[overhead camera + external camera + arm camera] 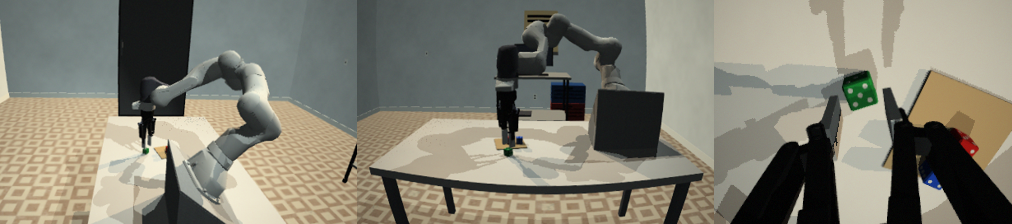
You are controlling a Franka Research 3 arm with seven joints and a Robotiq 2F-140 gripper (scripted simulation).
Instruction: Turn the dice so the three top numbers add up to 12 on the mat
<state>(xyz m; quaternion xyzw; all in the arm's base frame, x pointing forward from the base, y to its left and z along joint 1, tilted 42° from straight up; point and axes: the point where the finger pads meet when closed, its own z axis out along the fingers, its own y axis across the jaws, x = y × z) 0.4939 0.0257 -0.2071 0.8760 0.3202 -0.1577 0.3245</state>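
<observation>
Right now the green die is 60 mm below my hand. From my hand the other things lie so: blue die (140 mm to the right, 60 mm below, 40 mm behind); red die (140 mm to the right, 60 mm below, 10 mm ahead); tan mat (140 mm to the right, 70 mm below, 10 mm ahead).
</observation>
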